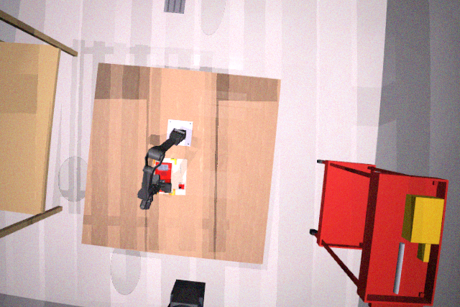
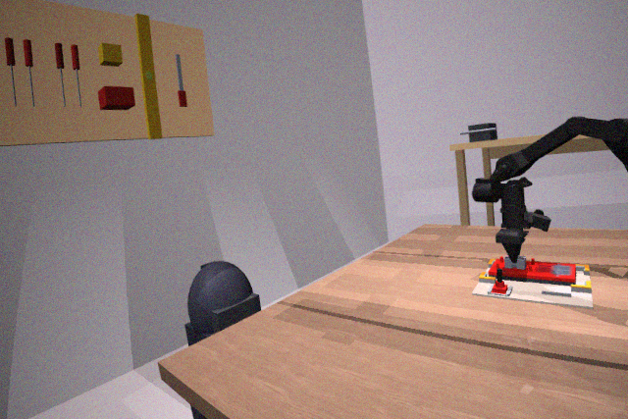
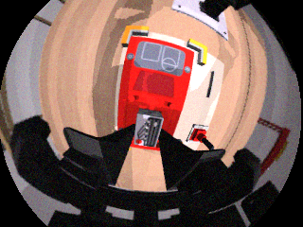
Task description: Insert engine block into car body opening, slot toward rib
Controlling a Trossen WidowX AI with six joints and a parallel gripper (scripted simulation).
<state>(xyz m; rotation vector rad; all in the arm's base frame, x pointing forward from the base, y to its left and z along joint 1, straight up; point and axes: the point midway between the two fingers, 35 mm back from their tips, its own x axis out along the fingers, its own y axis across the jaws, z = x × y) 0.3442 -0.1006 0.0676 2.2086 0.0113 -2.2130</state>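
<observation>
My gripper tip is now 1 cm above the engine block.
</observation>
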